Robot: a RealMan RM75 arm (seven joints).
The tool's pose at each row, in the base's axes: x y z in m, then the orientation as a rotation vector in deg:
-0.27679 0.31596 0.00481 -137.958 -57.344 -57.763
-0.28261 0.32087 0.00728 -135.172 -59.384 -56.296
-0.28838 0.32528 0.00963 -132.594 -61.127 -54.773
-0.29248 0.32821 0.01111 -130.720 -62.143 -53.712
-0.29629 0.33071 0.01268 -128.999 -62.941 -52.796
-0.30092 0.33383 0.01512 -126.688 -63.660 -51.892
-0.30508 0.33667 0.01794 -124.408 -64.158 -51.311
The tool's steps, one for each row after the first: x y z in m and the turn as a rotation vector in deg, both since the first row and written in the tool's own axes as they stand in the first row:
0.00122 -0.00769 -0.00184 2.865 0.250 -1.066
0.00215 -0.01500 -0.00384 5.587 0.408 -1.959
0.00257 -0.02005 -0.00524 7.543 0.591 -2.463
0.00299 -0.02459 -0.00680 9.310 0.814 -2.859
0.00394 -0.03018 -0.00902 11.528 1.358 -3.227
0.00526 -0.03526 -0.01142 13.563 2.106 -3.525

